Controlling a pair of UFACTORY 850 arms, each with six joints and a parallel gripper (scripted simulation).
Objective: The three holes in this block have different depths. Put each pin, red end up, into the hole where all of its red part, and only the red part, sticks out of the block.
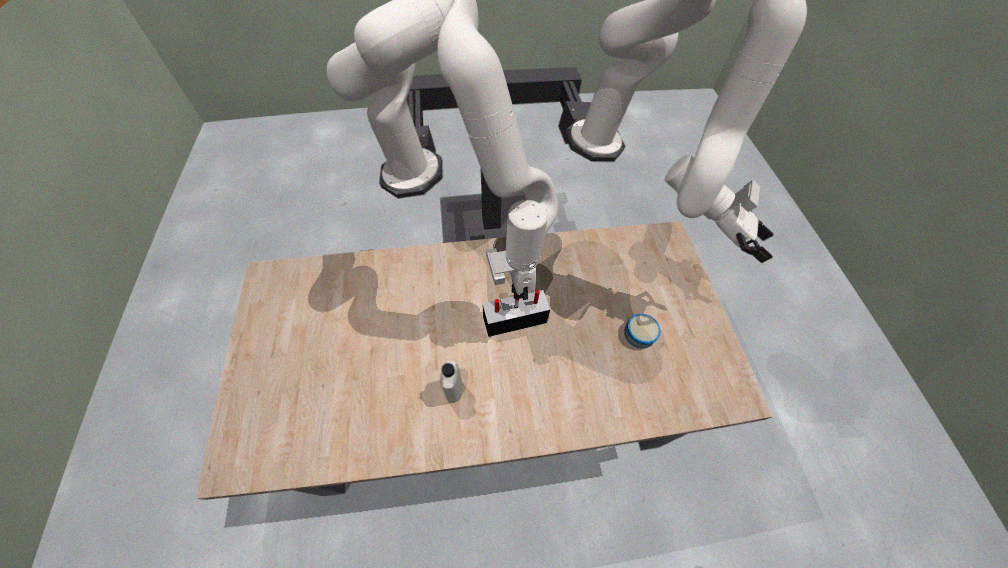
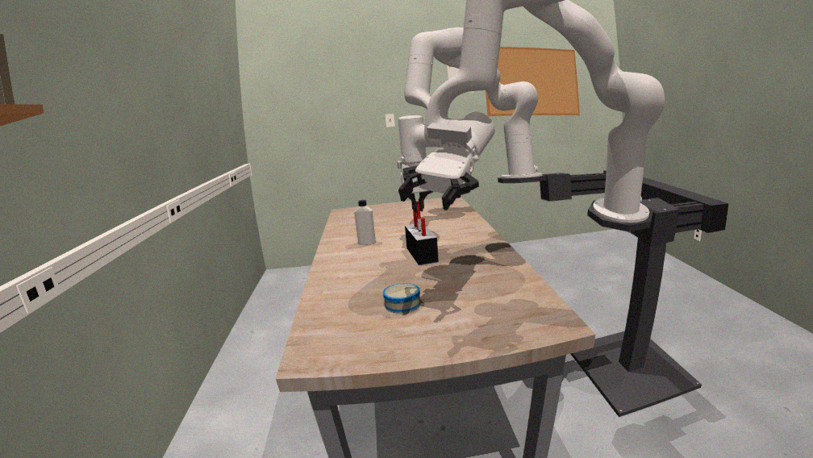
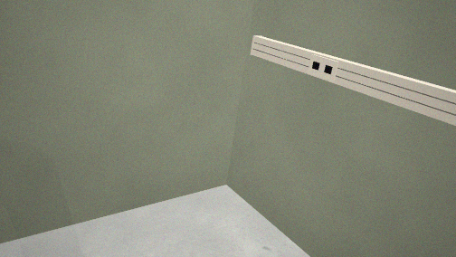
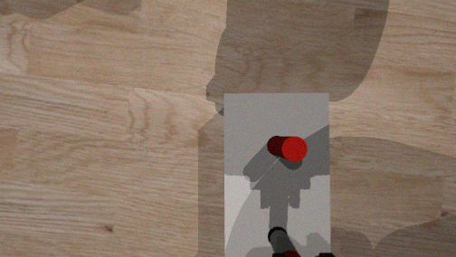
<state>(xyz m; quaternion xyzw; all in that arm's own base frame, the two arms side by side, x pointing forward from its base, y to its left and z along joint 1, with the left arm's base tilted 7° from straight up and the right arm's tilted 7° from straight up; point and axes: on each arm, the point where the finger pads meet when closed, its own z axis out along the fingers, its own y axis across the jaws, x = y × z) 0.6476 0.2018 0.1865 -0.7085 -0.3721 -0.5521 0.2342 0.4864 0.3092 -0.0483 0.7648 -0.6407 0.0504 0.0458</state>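
Observation:
My right hand is 140 mm above the black block. The rest, counted from my right hand: round blue-rimmed tin: 150 mm ahead, 360 mm to the left, 160 mm below; grey bottle: 170 mm ahead, 230 mm to the right, 70 mm below.

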